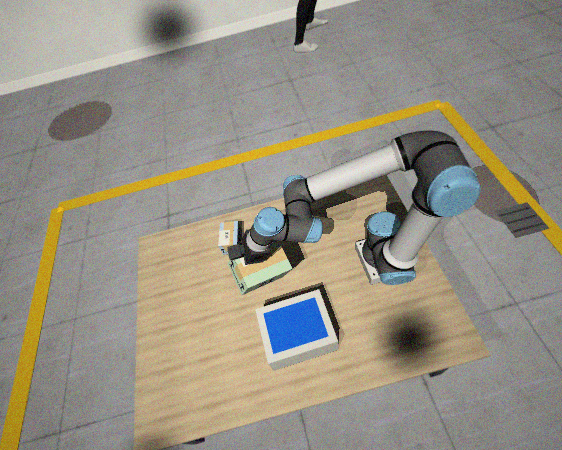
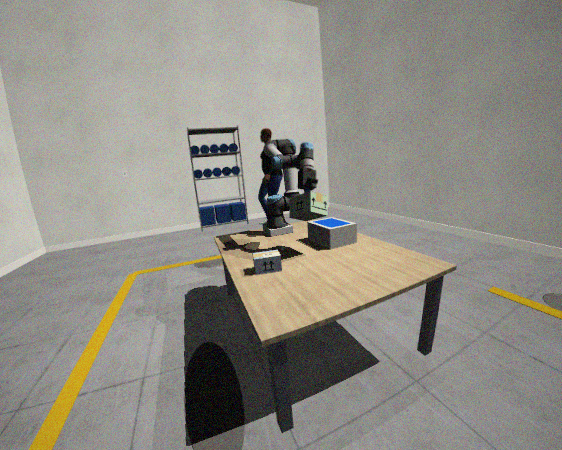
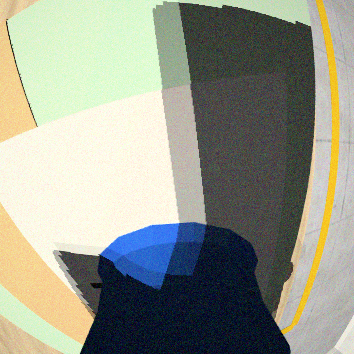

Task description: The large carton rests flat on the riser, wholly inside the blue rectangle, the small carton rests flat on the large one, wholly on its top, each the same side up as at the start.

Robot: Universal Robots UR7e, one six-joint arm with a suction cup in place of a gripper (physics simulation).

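Note:
The large pale-green carton (image 1: 271,270) (image 2: 319,204) (image 3: 88,63) with a tan band and cream label hangs in the air above the table (image 1: 190,357) (image 2: 346,277), behind the riser. My suction cup (image 3: 154,253) (image 1: 247,255) sits on its top face and holds it. The white riser (image 1: 270,353) (image 2: 335,237) with the blue rectangle (image 1: 296,325) (image 2: 331,222) stands on the table in front of the carton, with nothing on it. The small blue-grey carton (image 1: 227,234) (image 2: 267,261) stands on the table to the left of the arm, arrows up.
The arm's base (image 1: 368,263) is bolted at the table's back right. A person (image 2: 268,174) (image 1: 303,22) walks behind the table near a shelf rack (image 2: 190,179). A yellow floor line (image 1: 235,156) runs around the cell.

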